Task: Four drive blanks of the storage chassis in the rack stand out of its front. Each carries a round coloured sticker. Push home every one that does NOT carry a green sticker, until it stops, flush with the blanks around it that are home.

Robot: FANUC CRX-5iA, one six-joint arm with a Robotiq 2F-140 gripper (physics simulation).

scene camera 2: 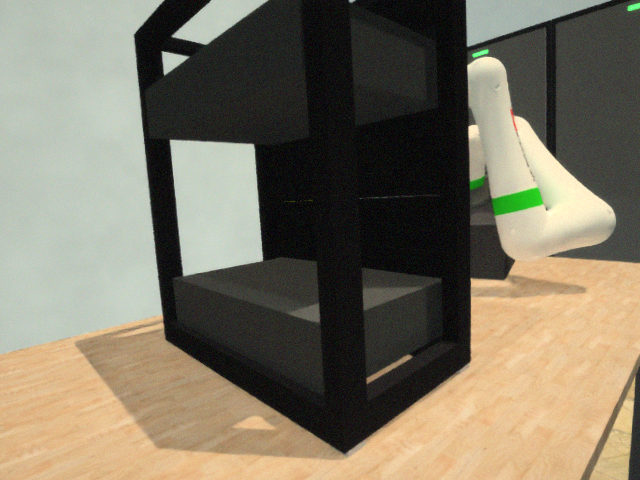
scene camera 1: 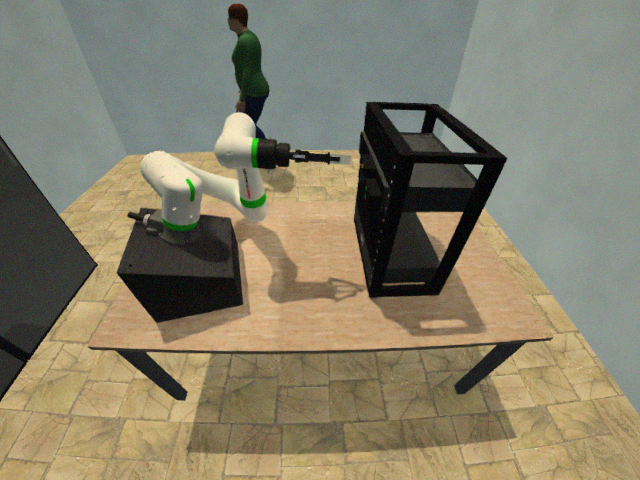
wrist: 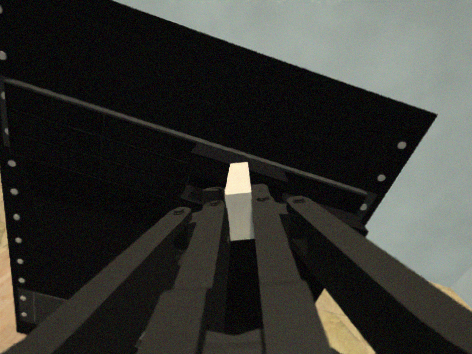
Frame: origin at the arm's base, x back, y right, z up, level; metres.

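Where they show: gripper, between the fingertips: (scene camera 1: 350,160) (wrist: 240,179); arm's base, origin of its link: (scene camera 1: 179,233).
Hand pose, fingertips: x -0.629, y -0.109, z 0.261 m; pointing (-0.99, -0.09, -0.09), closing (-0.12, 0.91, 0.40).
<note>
Each offset is from my fingertips to the top centre of the thing. "spot": to the spot under its first point. Level surfaces: height alone.
The black rack (scene camera 1: 461,232) (scene camera 2: 336,206) stands upright on the table. Its dark chassis front {spot: dx -0.062, dy -0.170, dz -0.084 m} (wrist: 100,175) faces the arm. In scene camera 1, a small green sticker {spot: dx -0.051, dy +0.113, dz -0.051 m} (scene camera 1: 366,192) shows on a dark blank standing out of the front, and a tiny yellow mark {spot: dx -0.041, dy -0.016, dz -0.029 m} (scene camera 1: 361,166) shows higher up. Other stickers and blanks cannot be told apart; the fingers cover part of the front in the wrist view. My gripper (scene camera 1: 341,159) (wrist: 240,179) is shut and empty, its pale fingertips together. It points at the upper part of the front, apparently a small gap away in scene camera 1.
A thin grey lip {spot: dx -0.070, dy -0.151, dz -0.003 m} (wrist: 125,117) runs across the front above the fingertips. The rack also holds a lower dark box (scene camera 2: 248,315). The arm's black base (scene camera 1: 180,268) stands on the wooden table {dz -0.496 m} (scene camera 1: 310,325). A person in green (scene camera 1: 250,62) is behind the table. Dark cabinets (scene camera 2: 594,129) stand beyond the arm.
</note>
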